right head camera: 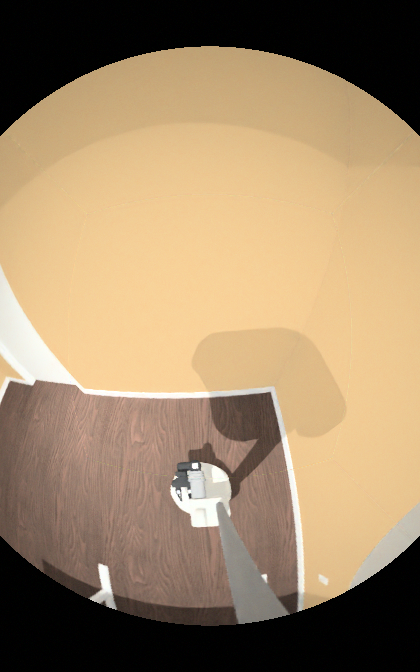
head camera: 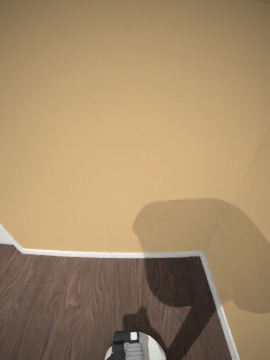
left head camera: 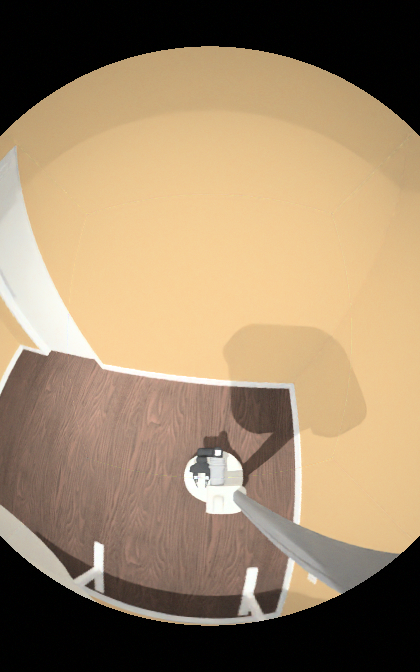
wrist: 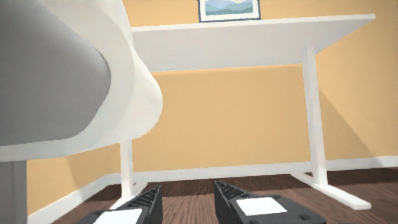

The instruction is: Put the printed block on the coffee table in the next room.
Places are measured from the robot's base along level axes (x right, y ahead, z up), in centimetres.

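Where they show: gripper, fingertip midpoint: (wrist: 188, 198).
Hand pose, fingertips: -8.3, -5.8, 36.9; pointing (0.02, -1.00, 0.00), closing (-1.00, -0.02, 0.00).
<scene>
After its pixels a point has its place, as x, y, z.
My gripper (wrist: 188, 198) {-8.3, -5.9, 36.9} (left head camera: 201, 483) is open in the wrist view, with its two dark fingers apart and floor visible between them. It is folded in over my round white base in the left and right head views. The printed block and the coffee table do not show in these views.
A plain tan wall (head camera: 120, 140) {-2.8, 84.0, 123.5} (left head camera: 200, 280) (right head camera: 200, 280) stands ahead and meets another wall in a corner at the right. A white door or door frame (left head camera: 35, 280) (right head camera: 30, 340) is at the left. A white desk (wrist: 235, 45) {-41.1, -112.2, 89.7} shows in the wrist view; its feet (left head camera: 99, 560) are behind my base.
</scene>
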